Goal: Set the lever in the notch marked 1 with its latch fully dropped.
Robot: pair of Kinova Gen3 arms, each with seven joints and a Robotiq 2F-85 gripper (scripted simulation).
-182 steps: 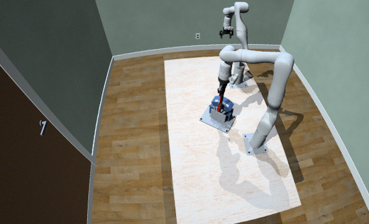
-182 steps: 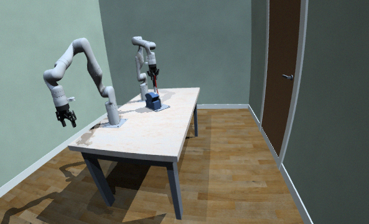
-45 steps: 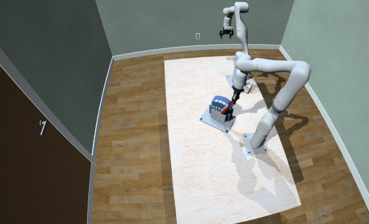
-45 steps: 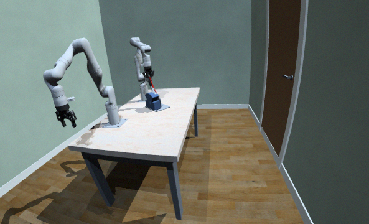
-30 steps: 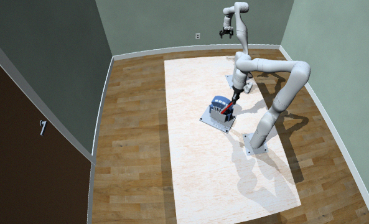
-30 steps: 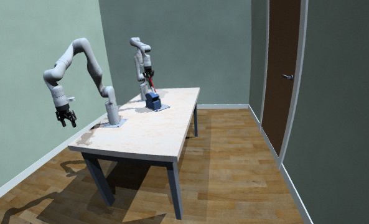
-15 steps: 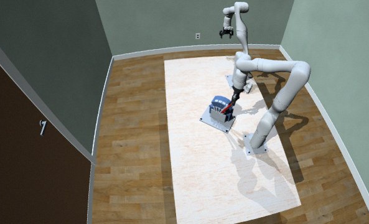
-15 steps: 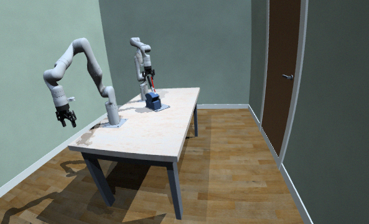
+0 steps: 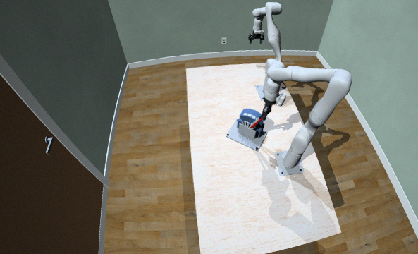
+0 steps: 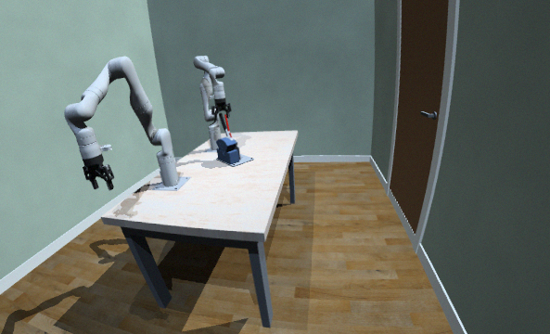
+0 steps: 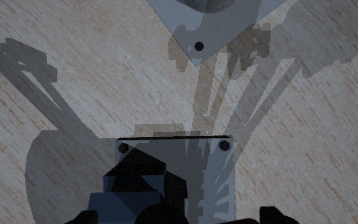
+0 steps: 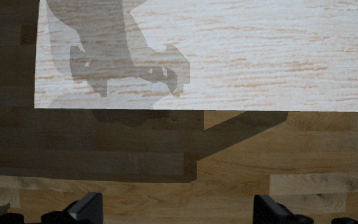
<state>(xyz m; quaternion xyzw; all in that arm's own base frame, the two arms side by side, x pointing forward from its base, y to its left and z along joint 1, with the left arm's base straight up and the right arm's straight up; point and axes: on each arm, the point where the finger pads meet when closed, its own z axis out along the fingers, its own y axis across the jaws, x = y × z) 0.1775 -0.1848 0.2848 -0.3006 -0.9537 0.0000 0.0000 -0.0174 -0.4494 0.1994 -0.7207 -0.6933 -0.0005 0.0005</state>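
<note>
Right now the red bar is 40 mm ahead of my left hand, 10 mm to the right of it and 100 mm below it.
</note>
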